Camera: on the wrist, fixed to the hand. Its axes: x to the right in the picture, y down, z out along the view.
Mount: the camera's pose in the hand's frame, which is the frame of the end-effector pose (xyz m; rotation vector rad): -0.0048 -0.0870 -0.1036 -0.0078 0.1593 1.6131
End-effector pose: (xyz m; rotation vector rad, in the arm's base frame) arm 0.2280 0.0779 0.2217 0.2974 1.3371 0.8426
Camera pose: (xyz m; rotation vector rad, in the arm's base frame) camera 0.1632 -0.0122 0.1442 1.4092 1.0398 2.2007
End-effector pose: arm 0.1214 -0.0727 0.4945 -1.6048 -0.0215 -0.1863
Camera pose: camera 0.0944 -0.1713 0.5833 -1.1870 1.3356 0.9286
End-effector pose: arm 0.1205 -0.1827 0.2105 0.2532 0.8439 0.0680
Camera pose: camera 0.0365 -0.2475 0.1265 0.8763 0.6039 1.6067
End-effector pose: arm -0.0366 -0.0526 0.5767 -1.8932 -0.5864 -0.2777
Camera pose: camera -0.0775 -0.1232 0.6847 -1.7642 1.0854 0.6152
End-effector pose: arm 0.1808 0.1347 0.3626 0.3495 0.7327 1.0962
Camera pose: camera 0.1671 0.0830 0.2382 0.9118 0.4906 2.6534
